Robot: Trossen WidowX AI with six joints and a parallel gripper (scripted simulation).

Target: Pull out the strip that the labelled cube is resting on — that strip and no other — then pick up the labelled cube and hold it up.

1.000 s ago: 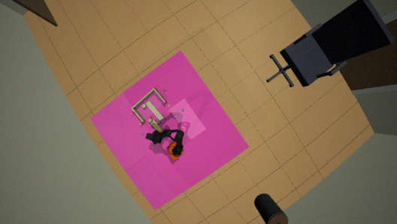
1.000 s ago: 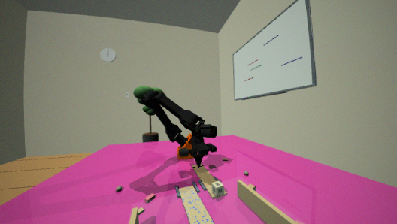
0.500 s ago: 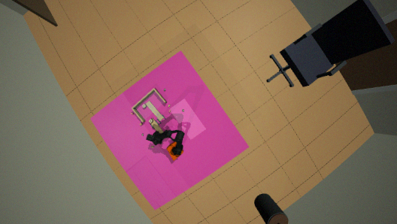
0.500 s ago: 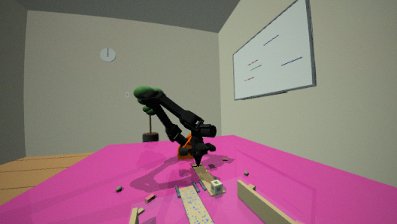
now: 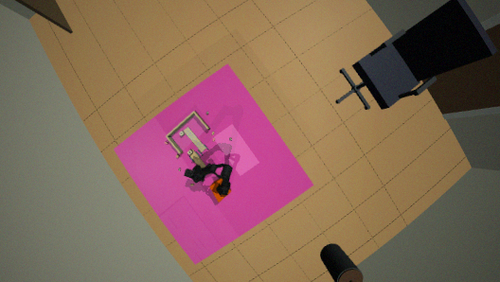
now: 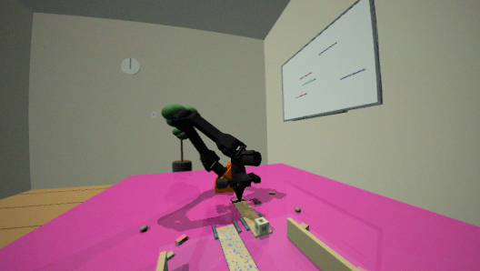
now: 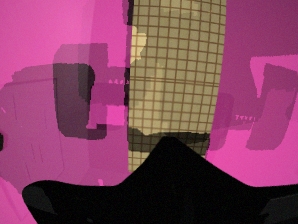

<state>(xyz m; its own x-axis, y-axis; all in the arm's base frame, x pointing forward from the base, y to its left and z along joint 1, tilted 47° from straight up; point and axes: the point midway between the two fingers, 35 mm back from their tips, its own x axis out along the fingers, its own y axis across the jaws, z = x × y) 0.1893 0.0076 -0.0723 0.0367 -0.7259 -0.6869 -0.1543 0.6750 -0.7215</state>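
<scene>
Now: the gridded strip 10 cm ahead of my gripper tip and 1 cm to the left of it.
</scene>
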